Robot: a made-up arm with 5 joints.
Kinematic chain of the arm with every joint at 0, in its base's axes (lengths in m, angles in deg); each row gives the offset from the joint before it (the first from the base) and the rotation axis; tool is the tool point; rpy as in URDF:
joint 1: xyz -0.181 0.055 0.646 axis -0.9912 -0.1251 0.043
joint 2: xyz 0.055 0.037 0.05 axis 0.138 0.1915 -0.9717
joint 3: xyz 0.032 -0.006 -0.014 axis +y
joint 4: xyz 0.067 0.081 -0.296 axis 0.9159 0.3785 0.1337
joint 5: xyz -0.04 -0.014 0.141 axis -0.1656 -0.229 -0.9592
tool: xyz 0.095 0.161 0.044 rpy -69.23 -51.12 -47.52
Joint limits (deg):
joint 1: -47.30..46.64
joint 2: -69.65..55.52
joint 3: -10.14..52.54
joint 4: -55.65..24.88
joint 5: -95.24..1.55
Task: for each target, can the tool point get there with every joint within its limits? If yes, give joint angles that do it. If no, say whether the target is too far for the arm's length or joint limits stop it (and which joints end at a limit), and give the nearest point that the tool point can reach.
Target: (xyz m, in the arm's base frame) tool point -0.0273 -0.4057 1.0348
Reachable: no: joint limits stop it (at a limit: joint 1, joint 2, joint 3, joint 5) | nearest point -0.0566 0.0650 0.7881 | short by 0.532 m
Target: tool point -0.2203 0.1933 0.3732
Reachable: yes | joints 36.07 -38.64 15.84 -10.00 -23.27
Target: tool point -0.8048 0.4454 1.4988
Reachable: no: too far | nearest point -0.3580 0.3114 0.9139 | short by 0.748 m
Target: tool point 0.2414 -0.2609 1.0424
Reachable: no: joint limits stop it (at a limit: joint 1, joint 2, joint 3, joint 5) | nearest point -0.0139 0.1100 0.8487 | short by 0.490 m
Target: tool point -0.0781 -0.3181 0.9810
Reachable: no: joint limits stop it (at a limit: joint 1, joint 2, joint 3, joint 5) | nearest point -0.0663 0.0589 0.7768 | short by 0.429 m
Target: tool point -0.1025 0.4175 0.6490
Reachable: yes | joints -21.25 10.23 30.42 -20.93 -27.14
